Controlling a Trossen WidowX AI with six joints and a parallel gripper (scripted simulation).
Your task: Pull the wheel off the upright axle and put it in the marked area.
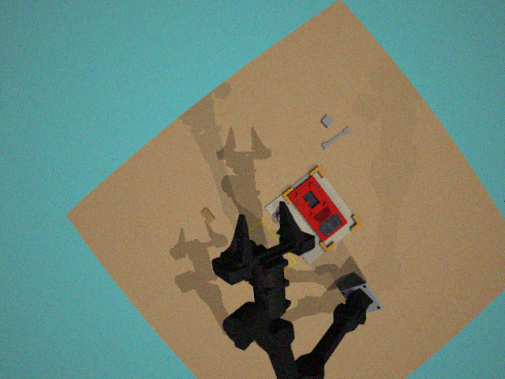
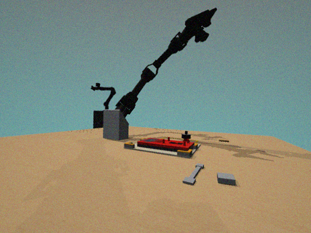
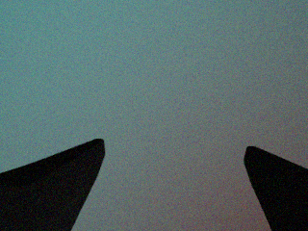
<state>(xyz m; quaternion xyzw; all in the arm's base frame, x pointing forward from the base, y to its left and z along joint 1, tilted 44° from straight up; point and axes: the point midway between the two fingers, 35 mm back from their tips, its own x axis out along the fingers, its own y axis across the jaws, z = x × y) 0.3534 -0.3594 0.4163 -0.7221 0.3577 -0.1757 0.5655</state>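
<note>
Right now my gripper tip is 570 mm above the wheel, 100 mm past it and 20 mm to the left of it. The rest, counted from my gripper tip: tan block (600 mm below, 160 mm to the left, 80 mm ahead); then grey dumbbell-shaped bar (600 mm below, 340 mm to the right, 50 mm behind); then grey block (600 mm below, 360 mm to the right, 20 mm ahead).
</note>
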